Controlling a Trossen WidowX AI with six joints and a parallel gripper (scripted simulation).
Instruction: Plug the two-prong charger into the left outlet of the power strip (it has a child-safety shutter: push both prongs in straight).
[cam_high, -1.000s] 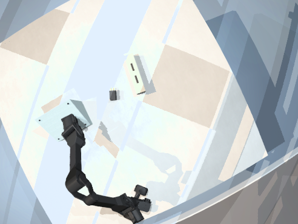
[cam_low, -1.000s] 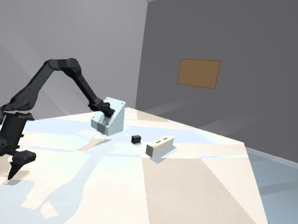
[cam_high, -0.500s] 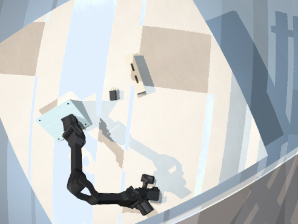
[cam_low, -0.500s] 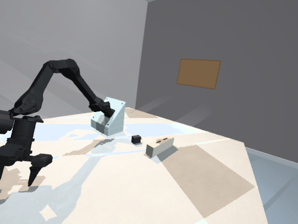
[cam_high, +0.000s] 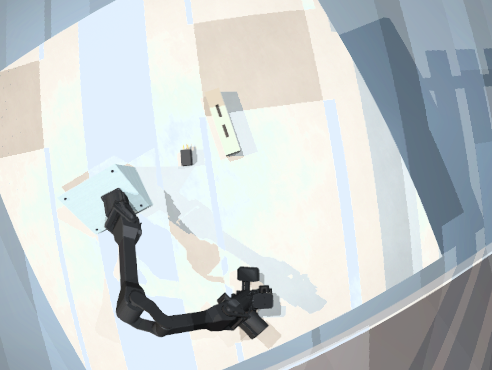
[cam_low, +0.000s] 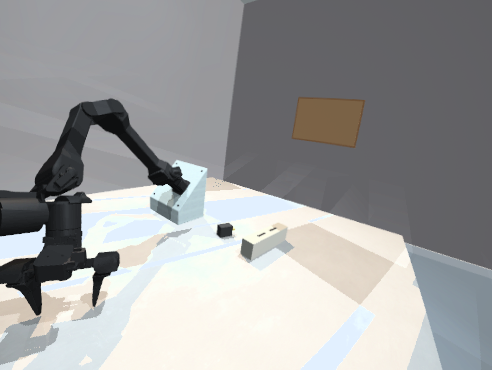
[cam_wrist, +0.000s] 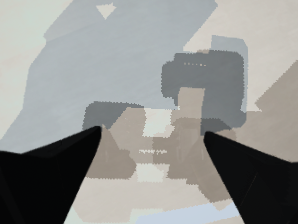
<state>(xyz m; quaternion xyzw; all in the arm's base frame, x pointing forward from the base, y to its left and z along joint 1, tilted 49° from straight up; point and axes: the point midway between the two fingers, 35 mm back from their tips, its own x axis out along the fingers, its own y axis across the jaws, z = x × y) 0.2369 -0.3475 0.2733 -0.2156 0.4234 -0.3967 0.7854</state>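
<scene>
The black two-prong charger is 48 cm to the left of my gripper tip, 2 cm above it and 1 cm behind it.
</scene>
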